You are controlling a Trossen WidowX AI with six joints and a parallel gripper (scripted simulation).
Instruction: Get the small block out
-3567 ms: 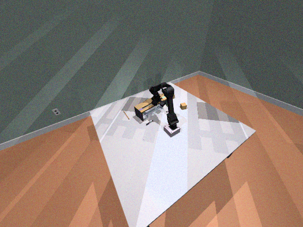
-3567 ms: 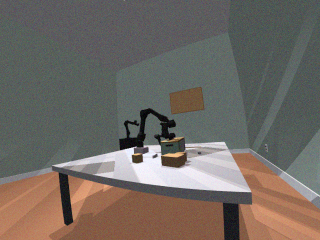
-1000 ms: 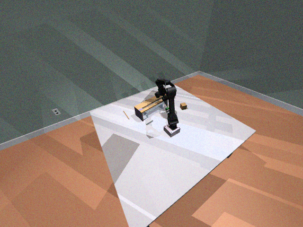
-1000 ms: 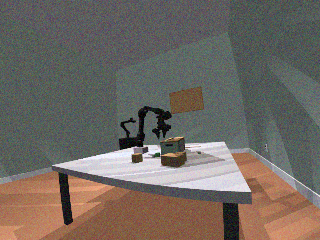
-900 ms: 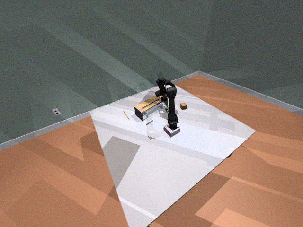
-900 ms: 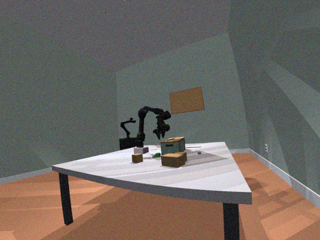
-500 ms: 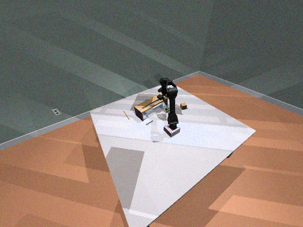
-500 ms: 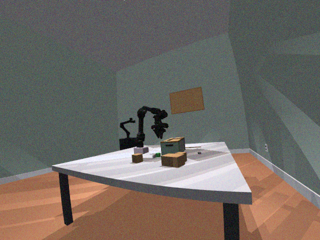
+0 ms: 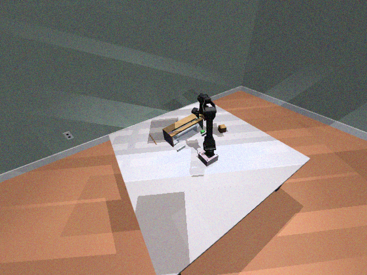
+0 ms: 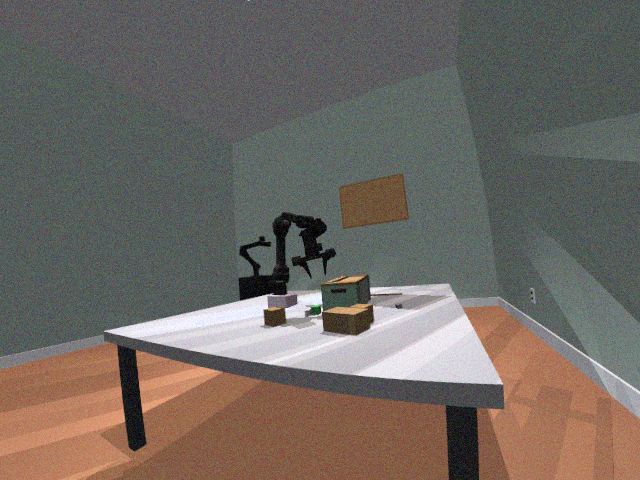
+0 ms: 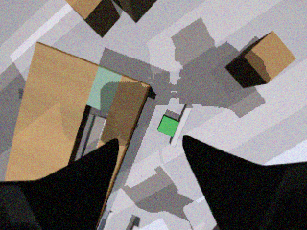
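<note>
Now: gripper tip 2 cm past the green block and 14 cm above it. Round my gripper tip: clear-fronted box: 3 cm ahead, 15 cm to the left, 9 cm below; thin wooden stick: 18 cm ahead, 45 cm to the left, 15 cm below.
</note>
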